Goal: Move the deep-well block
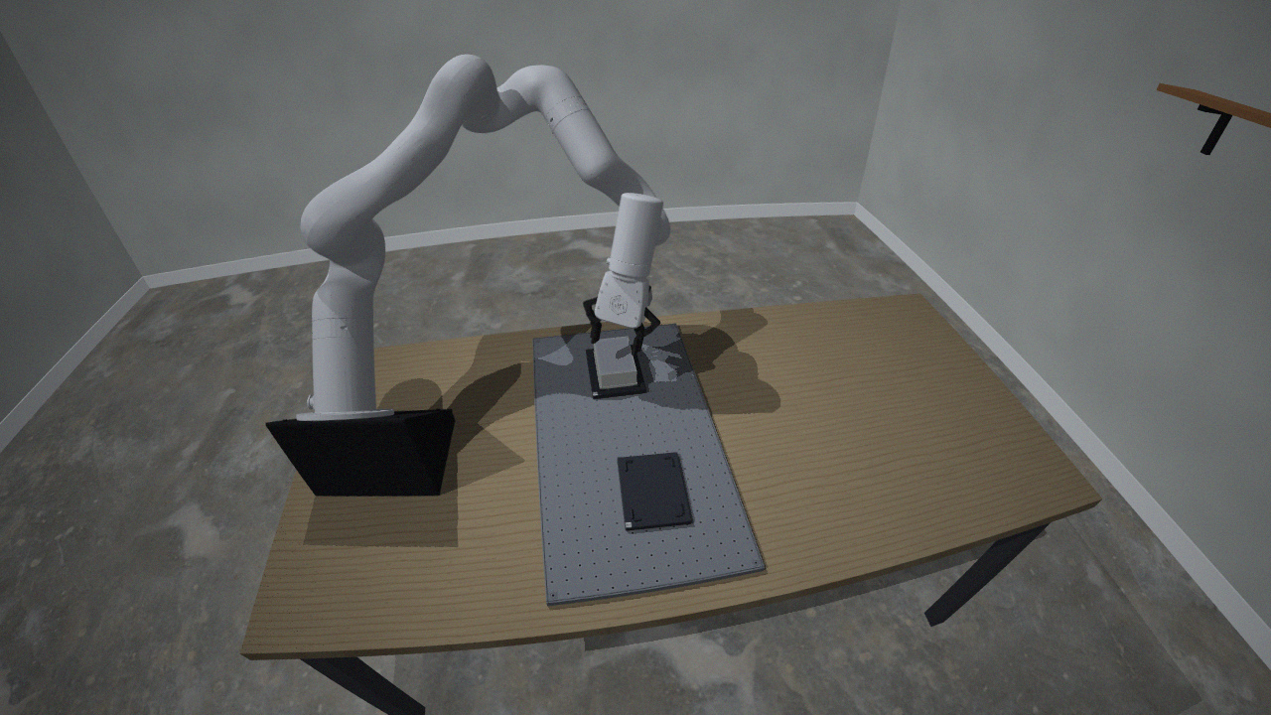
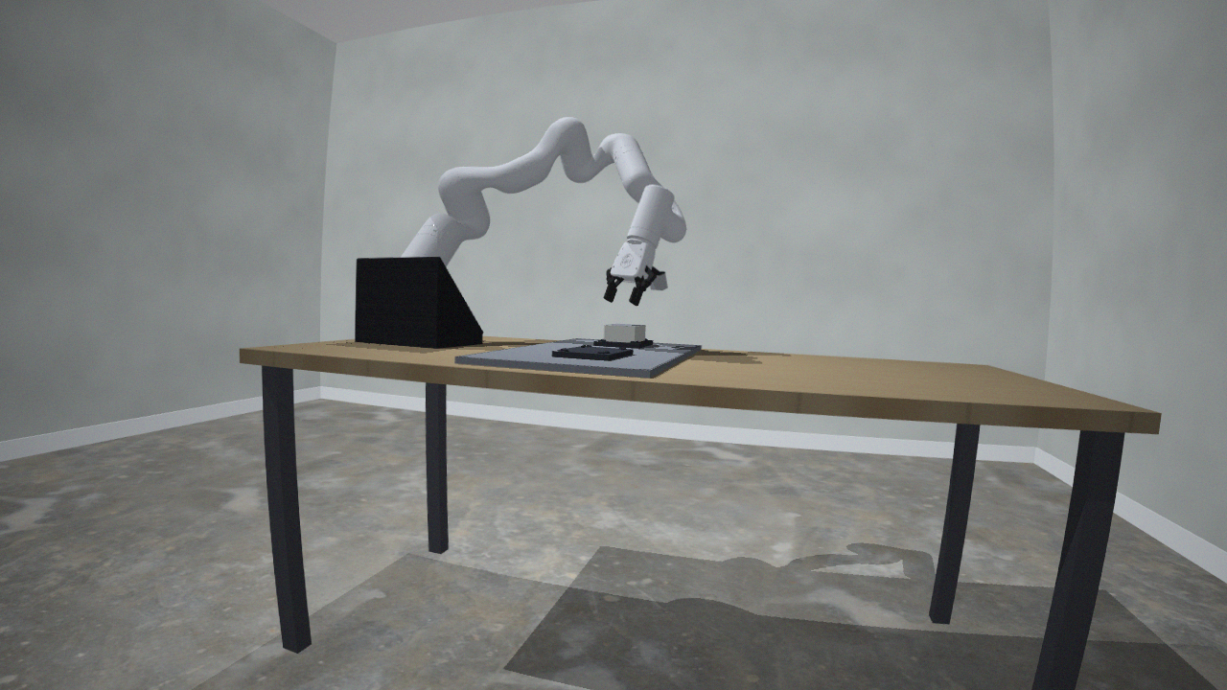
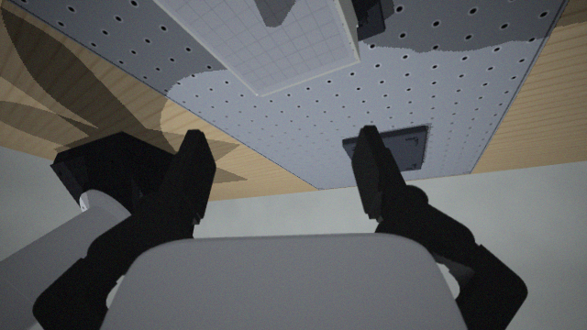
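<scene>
Right now the 96-well deep-well block is 9 cm below my hand and 4 cm to the left of it.
</scene>
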